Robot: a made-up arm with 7 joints.
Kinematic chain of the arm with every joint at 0, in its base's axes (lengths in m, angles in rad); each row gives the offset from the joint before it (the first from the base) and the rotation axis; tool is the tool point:
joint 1: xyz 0 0 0.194 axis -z
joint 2: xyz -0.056 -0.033 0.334 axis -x
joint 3: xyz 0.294 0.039 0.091 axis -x
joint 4: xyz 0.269 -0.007 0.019 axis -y
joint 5: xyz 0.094 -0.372 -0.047 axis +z
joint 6: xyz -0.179 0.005 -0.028 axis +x
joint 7: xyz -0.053 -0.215 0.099 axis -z
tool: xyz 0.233 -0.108 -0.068
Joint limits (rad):
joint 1: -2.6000..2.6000
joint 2: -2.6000..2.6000
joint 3: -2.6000..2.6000
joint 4: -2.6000..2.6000
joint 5: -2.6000..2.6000
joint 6: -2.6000..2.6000
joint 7: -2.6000..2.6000
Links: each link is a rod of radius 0.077 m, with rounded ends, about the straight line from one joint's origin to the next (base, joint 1, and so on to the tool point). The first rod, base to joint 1, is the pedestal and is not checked.
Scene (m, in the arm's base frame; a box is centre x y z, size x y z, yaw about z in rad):
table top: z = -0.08
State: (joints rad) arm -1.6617 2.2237 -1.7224 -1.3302 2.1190 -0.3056 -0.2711
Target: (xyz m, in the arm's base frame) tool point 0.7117 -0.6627 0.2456
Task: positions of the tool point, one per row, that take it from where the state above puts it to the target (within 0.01 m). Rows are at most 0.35 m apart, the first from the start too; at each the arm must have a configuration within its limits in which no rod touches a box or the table.
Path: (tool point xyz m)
1: 0.4566 0.5535 0.2991
2: 0.6426 0.4077 0.2629
3: 0.7869 0.1933 0.2372
4: 0.8602 -0.0763 0.2247
5: 0.8391 -0.3741 0.2272
6: 0.7117 -0.6627 0.2456

